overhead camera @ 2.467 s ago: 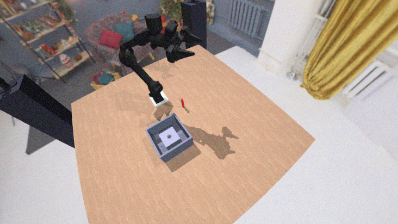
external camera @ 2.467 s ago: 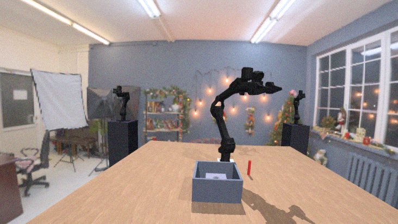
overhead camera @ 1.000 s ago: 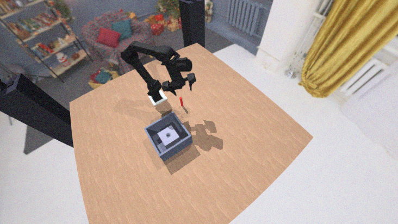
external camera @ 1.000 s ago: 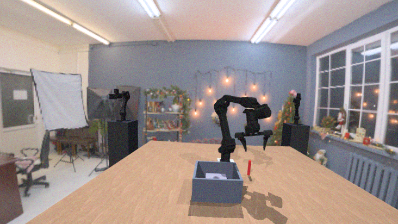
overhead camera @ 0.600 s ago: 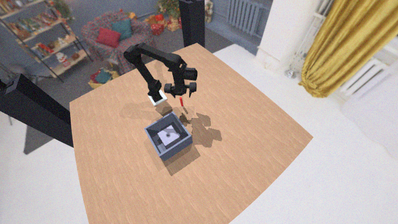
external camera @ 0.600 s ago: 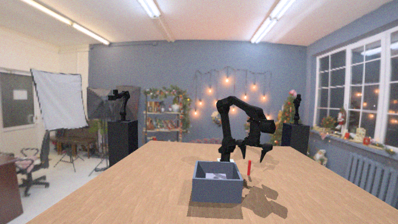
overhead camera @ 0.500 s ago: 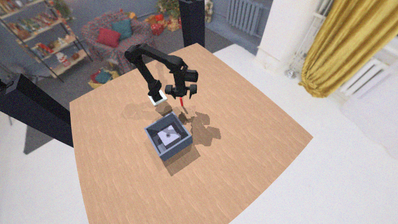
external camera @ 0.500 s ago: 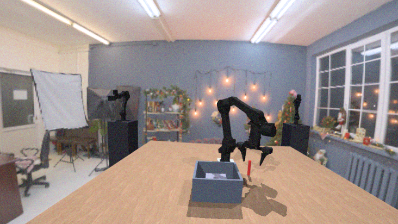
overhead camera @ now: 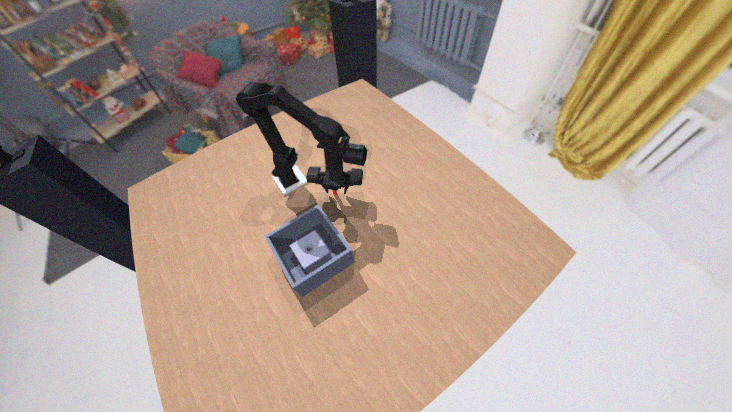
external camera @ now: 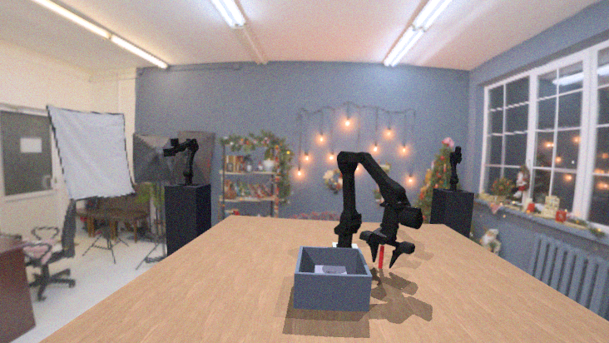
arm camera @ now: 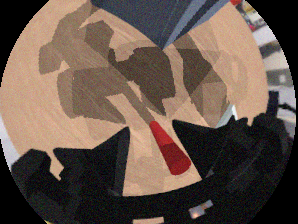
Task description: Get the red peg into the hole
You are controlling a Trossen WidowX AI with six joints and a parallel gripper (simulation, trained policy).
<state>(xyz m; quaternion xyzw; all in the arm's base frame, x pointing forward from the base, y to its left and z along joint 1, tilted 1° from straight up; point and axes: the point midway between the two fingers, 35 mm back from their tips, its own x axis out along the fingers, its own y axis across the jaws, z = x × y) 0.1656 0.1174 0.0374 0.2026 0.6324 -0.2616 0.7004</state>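
Right now my gripper tip is 3 cm below the red peg and 1 cm past it. From my gripper tip the other things lie so: blue-grey box 19 cm to the right, 16 cm ahead, 1 cm above; light grey plate 19 cm to the right, 16 cm ahead, 3 cm above.
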